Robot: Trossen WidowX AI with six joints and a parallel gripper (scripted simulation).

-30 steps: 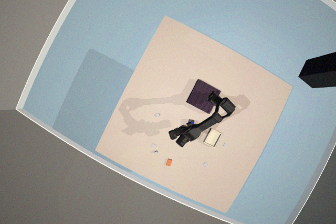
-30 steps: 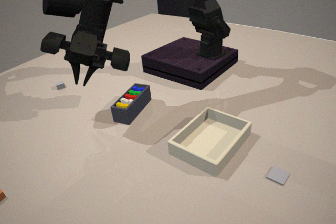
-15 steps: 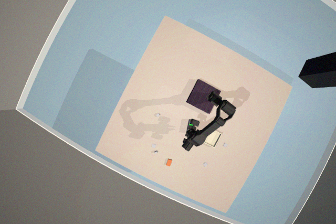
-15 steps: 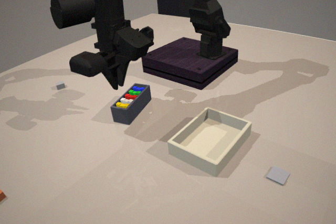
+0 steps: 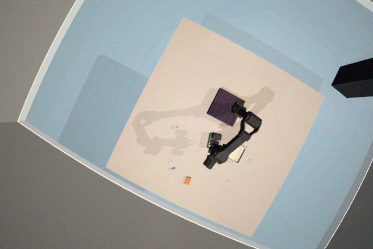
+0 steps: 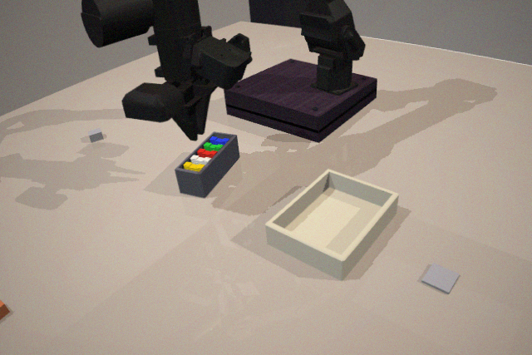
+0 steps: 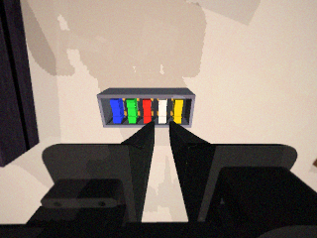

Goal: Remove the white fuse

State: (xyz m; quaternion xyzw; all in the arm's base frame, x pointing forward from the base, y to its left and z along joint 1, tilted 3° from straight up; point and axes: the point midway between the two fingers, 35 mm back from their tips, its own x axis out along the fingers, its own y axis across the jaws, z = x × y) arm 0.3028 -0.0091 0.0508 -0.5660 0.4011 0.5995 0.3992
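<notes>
The white fuse is 5 cm below my gripper tip. From my gripper tip the other things lie so: cream tray: 3 cm behind, 20 cm to the left, 7 cm below.
</notes>
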